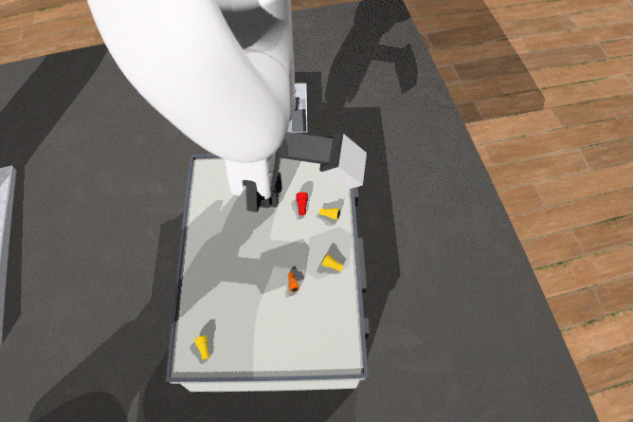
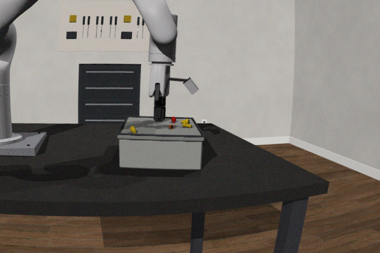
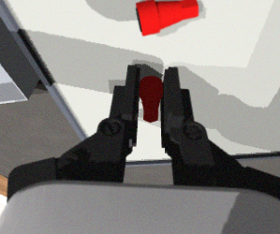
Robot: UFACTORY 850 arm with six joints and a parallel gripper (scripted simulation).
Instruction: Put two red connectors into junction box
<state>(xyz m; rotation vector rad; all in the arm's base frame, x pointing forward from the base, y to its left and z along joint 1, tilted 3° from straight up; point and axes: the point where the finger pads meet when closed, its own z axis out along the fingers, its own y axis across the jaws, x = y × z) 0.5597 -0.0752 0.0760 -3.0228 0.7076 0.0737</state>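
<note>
My gripper is now 5 cm short of the steel junction box, 19 cm to the right of it and 11 cm above it. The rest, counted from my hand: tool case (2 cm behind, 8 cm to the right, 5 cm below); orange connector (12 cm to the right, 2 cm below).
</note>
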